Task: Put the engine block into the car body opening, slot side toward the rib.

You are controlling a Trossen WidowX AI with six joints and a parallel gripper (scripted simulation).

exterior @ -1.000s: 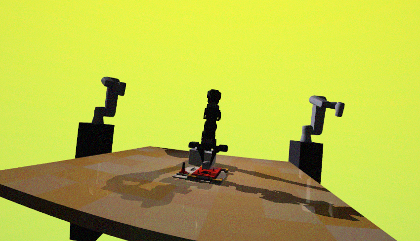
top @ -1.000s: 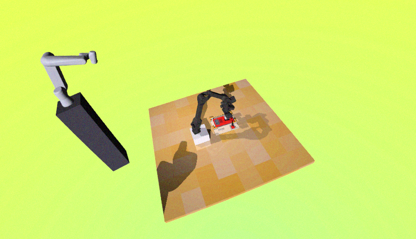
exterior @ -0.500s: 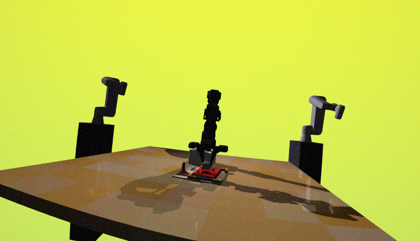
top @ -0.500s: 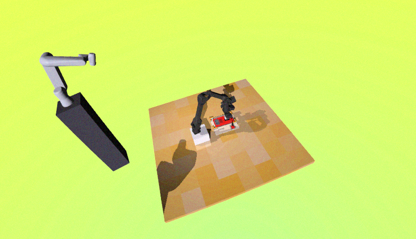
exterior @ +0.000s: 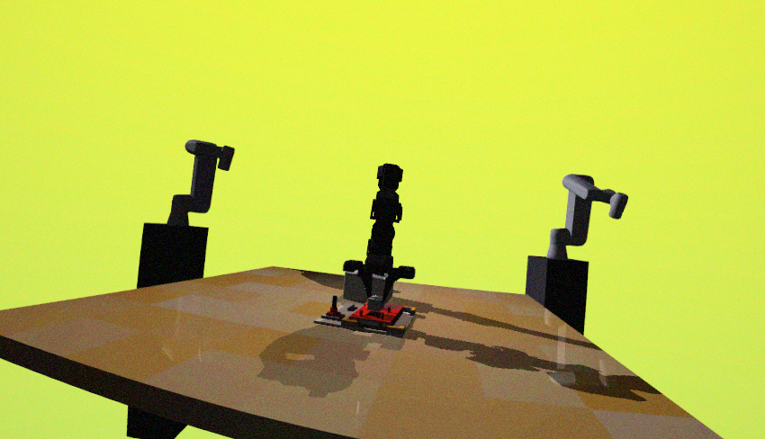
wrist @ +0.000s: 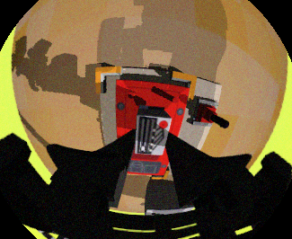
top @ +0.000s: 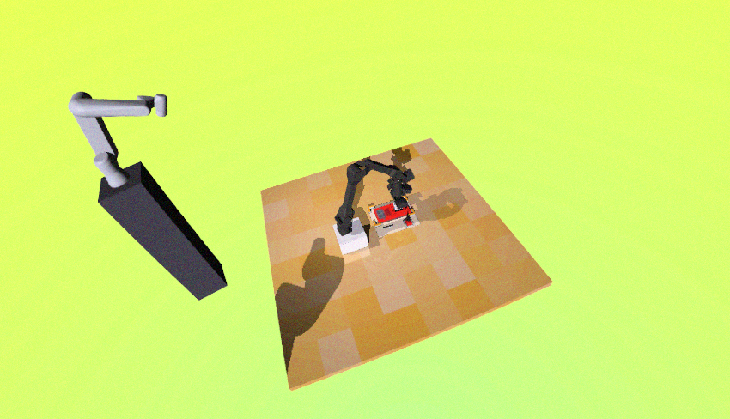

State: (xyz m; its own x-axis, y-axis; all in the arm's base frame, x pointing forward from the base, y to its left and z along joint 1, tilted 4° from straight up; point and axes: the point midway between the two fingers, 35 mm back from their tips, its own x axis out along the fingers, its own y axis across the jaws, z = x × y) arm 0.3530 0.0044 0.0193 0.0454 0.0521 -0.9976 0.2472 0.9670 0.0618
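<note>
Now: gripper tip 5 cm above the pale base plate and 4 cm past it. Also, from my gripper tip: engine block 1 cm below; black post 11 cm to the right, 2 cm below, 1 cm behind.
</note>
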